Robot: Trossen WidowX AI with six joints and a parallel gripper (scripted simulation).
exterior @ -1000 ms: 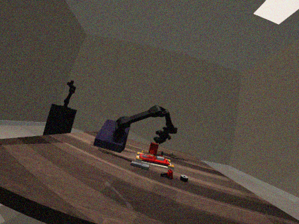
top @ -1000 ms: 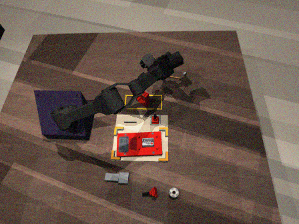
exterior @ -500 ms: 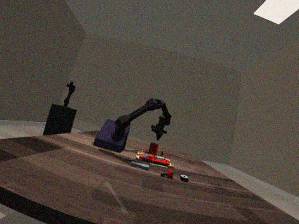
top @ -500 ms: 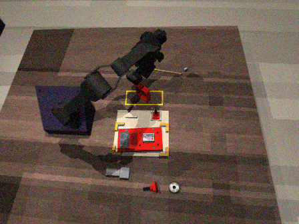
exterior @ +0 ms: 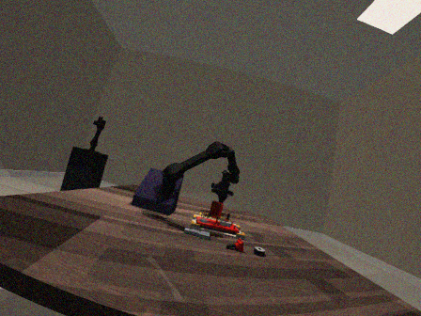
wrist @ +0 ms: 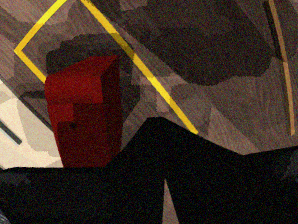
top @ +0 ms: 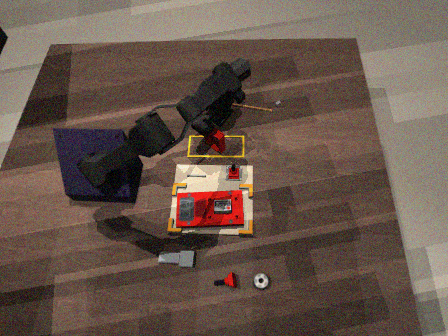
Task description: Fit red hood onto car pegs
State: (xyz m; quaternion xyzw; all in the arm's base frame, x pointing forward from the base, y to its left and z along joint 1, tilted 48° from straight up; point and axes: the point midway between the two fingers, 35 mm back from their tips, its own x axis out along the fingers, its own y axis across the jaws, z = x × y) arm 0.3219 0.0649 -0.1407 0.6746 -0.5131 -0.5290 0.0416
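Now: the red hood 20 mm behind my gripper tip, 30 mm to the right of it and 30 mm below it. Also, from my gripper tip: thin stick: 100 mm ahead, 130 mm to the left, 70 mm below.
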